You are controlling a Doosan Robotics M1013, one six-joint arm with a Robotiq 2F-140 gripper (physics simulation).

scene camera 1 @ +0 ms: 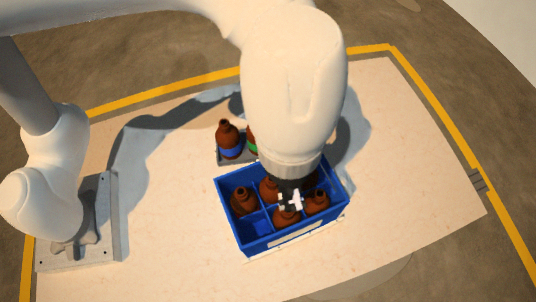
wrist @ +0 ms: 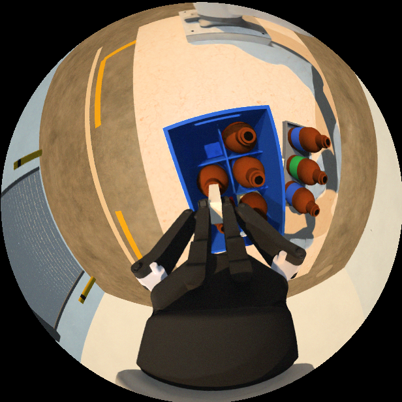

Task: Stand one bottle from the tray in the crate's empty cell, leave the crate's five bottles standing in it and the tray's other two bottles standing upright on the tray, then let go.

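Places are measured from the arm's base along level axes (x back, y left, z down), in millimetres.
Pixels of known places: gripper, fingertip midpoint: (scene camera 1: 285, 206); arm's base at its link origin: (scene camera 1: 74, 222).
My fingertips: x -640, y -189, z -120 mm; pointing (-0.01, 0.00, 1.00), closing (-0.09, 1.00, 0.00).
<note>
Ahead of a thing's pixels: the offset from my fingertips to its top centre. "spot": to the spot under its first point.
The blue crate @(dx -4, dy +41, dz +9 mm) (scene camera 1: 257, 246) (wrist: 275, 135) holds five brown bottles, which look upright; one is mostly hidden behind the fingers in the wrist view. Its empty cell @(spot: dx +77, dy +21, dz +176 mm) (scene camera 1: 255, 227) (wrist: 200, 150) is the corner cell nearest the robot base on the side away from the tray. The grey tray @(spot: dx +76, dy +239, dz +159 mm) (scene camera 1: 232, 161) (wrist: 285, 132) bears three upright bottles: a blue-banded bottle @(dx +67, dy +292, dz +24 mm) (scene camera 1: 229, 142) (wrist: 306, 139), a green-banded bottle @(dx -24, dy +273, dz +24 mm) (scene camera 1: 251, 142) (wrist: 306, 170) in the middle, and another blue-banded bottle (wrist: 302, 199), hidden in the scene view. My gripper (scene camera 1: 291, 201) (wrist: 214, 192) is shut and empty over the crate, by the bottle (wrist: 212, 179) beside the empty cell.
The tray stands close along one long side of the crate. The robot's base plate (scene camera 1: 112, 250) (wrist: 225, 37) is left of the crate in the scene view. The arm's wrist (scene camera 1: 295, 95) covers part of the crate and tray there. Yellow lines (scene camera 1: 430, 100) edge the work area.
</note>
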